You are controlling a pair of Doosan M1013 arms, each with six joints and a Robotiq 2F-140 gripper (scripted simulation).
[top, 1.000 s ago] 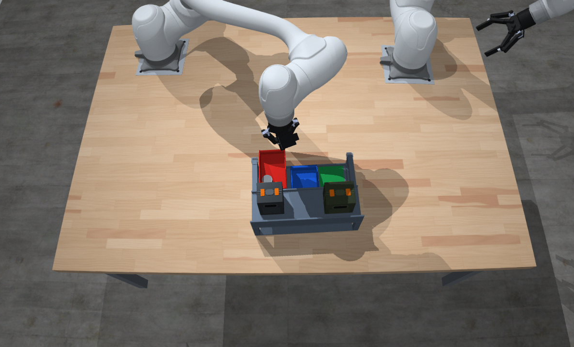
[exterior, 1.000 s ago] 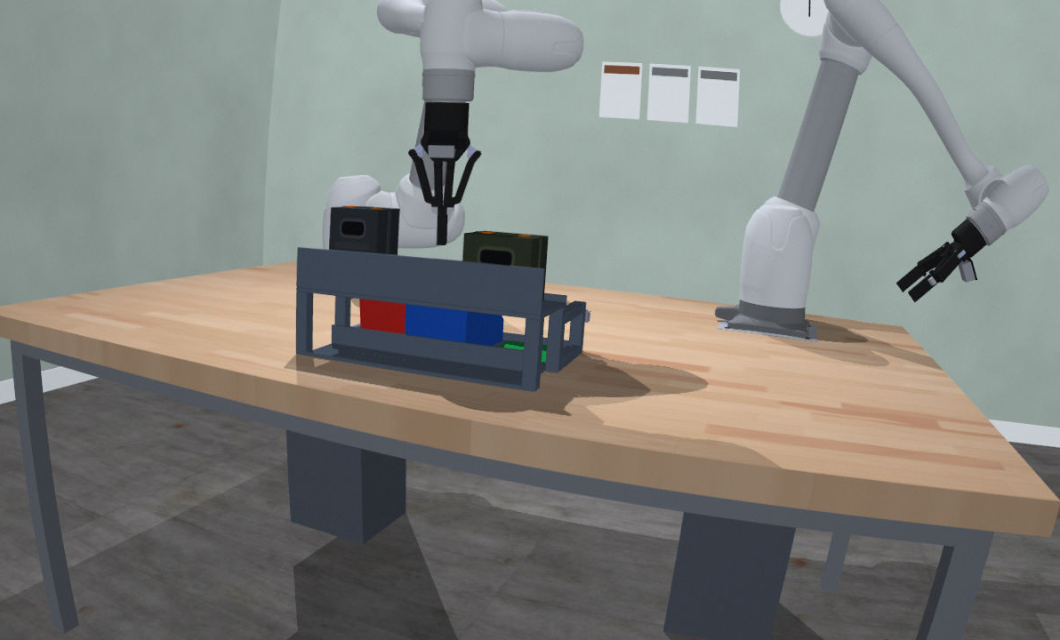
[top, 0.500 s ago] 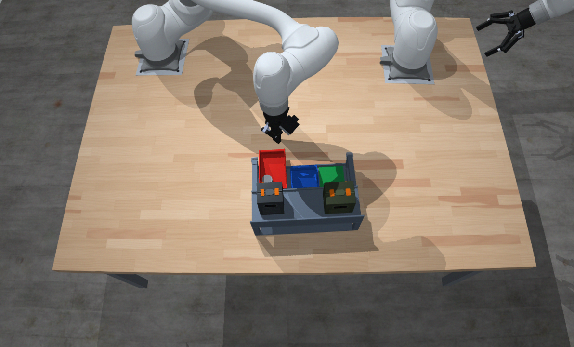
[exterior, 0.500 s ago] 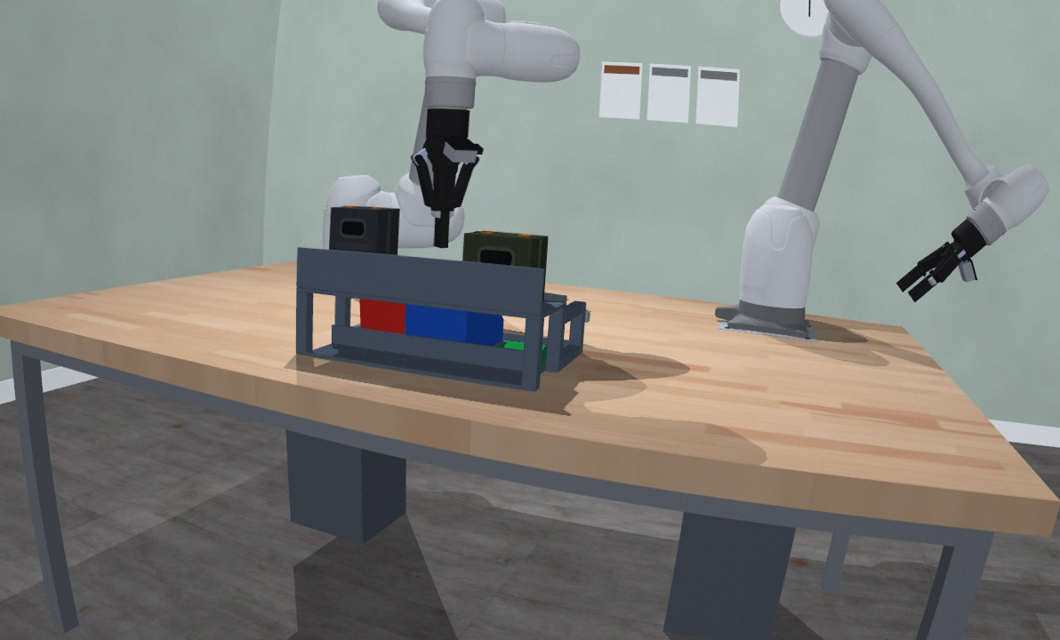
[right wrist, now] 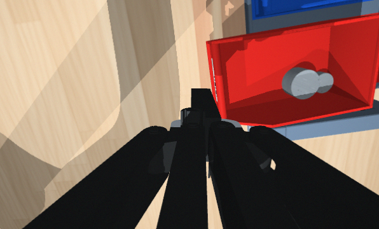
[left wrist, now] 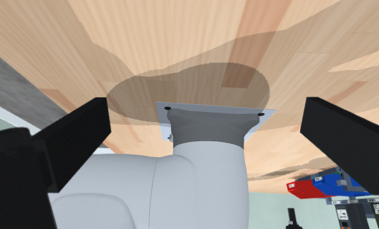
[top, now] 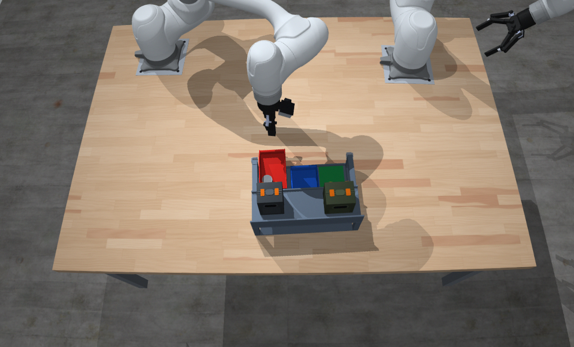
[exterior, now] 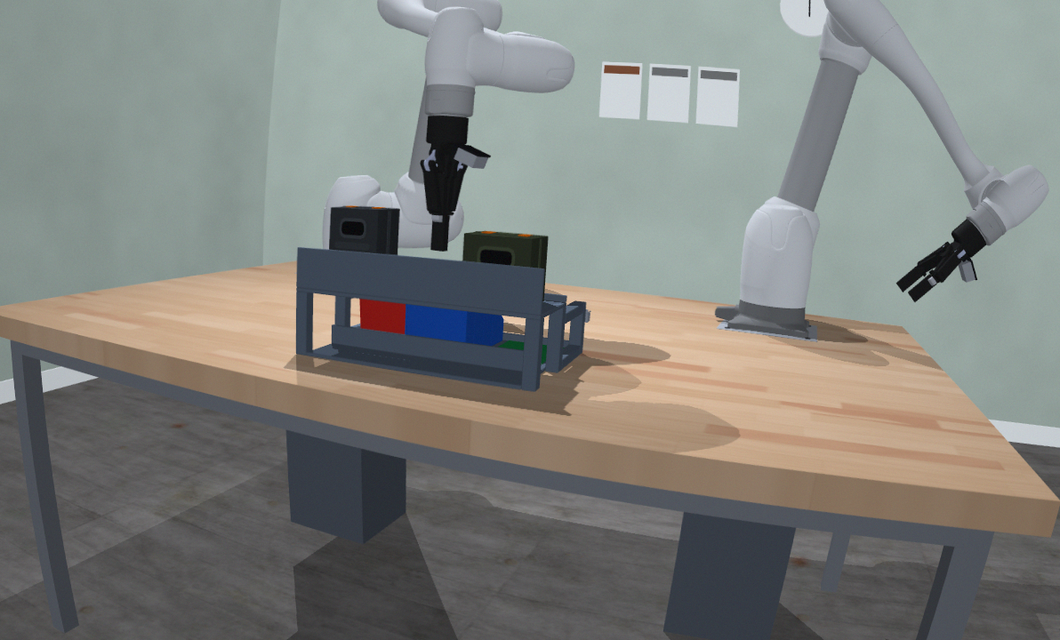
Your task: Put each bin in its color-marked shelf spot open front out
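Observation:
Now: right hand 12 cm above the red bin, 11 cm short of it and 1 cm to the right of it. The rest, counted from my right hand: blue bin 16 cm ahead, 13 cm to the left, 13 cm below; grey shelf 19 cm ahead, 13 cm to the left, 10 cm below.

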